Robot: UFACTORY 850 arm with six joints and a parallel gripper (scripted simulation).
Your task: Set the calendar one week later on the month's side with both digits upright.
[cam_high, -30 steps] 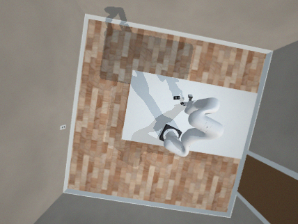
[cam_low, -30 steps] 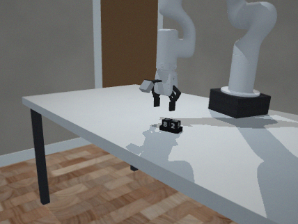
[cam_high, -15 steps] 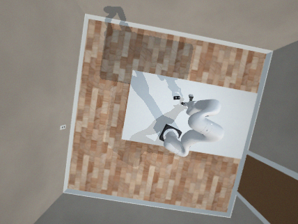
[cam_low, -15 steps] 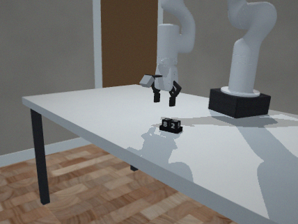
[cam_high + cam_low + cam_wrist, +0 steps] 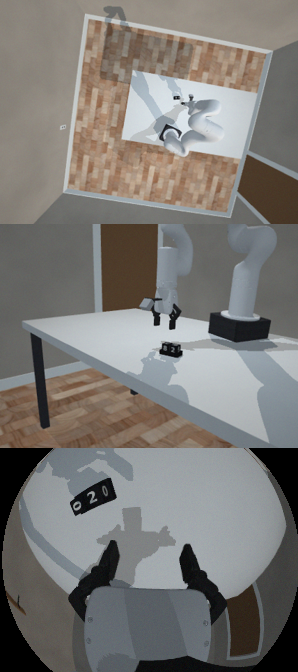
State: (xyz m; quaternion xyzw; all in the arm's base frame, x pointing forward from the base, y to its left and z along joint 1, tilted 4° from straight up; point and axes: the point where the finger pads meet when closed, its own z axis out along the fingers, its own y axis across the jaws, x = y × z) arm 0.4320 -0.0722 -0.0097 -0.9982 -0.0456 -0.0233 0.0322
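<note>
Right now the black calendar tray is 5 cm ahead of my hand, 11 cm to the left of it and 8 cm below it.
</note>
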